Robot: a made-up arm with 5 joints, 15 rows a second.
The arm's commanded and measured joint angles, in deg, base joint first. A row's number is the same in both.
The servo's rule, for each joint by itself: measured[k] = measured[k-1] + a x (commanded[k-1-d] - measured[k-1]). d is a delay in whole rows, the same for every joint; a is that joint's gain. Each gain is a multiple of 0.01, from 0.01 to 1. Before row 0 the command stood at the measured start. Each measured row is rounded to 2 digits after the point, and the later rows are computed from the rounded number. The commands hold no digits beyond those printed.
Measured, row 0:
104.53, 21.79, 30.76, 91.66, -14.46
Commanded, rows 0 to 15:
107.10, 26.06, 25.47, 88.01, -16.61
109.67, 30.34, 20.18, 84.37, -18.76
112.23, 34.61, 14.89, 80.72, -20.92
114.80, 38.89, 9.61, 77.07, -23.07
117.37, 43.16, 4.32, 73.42, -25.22
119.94, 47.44, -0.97, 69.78, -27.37
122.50, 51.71, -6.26, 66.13, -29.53
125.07, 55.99, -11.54, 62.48, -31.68
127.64, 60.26, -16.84, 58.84, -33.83
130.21, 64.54, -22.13, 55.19, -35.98
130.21, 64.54, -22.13, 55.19, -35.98
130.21, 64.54, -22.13, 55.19, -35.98
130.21, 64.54, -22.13, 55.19, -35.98
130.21, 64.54, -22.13, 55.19, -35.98
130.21, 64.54, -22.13, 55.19, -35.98
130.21, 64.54, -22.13, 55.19, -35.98
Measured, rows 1 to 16:
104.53, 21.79, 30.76, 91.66, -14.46
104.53, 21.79, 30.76, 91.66, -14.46
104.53, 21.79, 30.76, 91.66, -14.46
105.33, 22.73, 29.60, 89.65, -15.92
106.68, 24.40, 27.53, 86.75, -17.85
108.40, 26.65, 24.75, 83.43, -19.94
110.38, 29.34, 21.42, 79.93, -22.07
112.55, 32.38, 17.66, 76.35, -24.21
114.84, 35.69, 13.56, 72.74, -26.36
117.21, 39.21, 9.20, 69.10, -28.52
119.65, 42.90, 4.64, 65.46, -30.67
122.13, 46.72, -0.09, 61.82, -32.82
124.63, 50.64, -4.94, 58.17, -34.97
126.36, 53.70, -8.72, 56.53, -35.66
127.55, 56.08, -11.67, 55.79, -35.88
128.37, 57.94, -13.97, 55.46, -35.95
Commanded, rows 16 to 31:
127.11, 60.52, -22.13, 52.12, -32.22
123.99, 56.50, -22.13, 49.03, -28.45
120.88, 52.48, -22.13, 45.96, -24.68
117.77, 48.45, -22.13, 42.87, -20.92
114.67, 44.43, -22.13, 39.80, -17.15
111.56, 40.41, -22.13, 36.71, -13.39
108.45, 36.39, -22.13, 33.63, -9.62
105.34, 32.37, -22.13, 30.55, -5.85
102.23, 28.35, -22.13, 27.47, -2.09
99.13, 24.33, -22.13, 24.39, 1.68
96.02, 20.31, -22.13, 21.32, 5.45
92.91, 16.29, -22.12, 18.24, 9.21
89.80, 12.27, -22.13, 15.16, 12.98
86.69, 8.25, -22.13, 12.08, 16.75
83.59, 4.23, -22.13, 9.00, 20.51
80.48, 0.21, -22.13, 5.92, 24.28
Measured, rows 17 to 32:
128.94, 59.39, -15.77, 55.31, -35.97
129.33, 60.52, -17.17, 55.24, -35.98
129.60, 61.40, -18.26, 55.21, -35.98
128.83, 61.21, -19.11, 53.51, -33.42
127.33, 60.17, -19.77, 51.05, -30.04
125.33, 58.48, -20.29, 48.25, -26.40
122.99, 56.27, -20.69, 45.29, -22.67
120.41, 53.67, -21.01, 42.27, -18.92
117.67, 50.75, -21.26, 39.21, -15.16
114.81, 47.59, -21.45, 36.14, -11.39
111.87, 44.24, -21.60, 33.07, -7.62
108.88, 40.74, -21.72, 29.99, -3.86
105.86, 37.13, -21.81, 26.91, -0.09
102.81, 33.43, -21.88, 23.84, 3.68
99.74, 29.66, -21.93, 20.76, 7.44
96.66, 25.83, -21.97, 17.68, 11.21

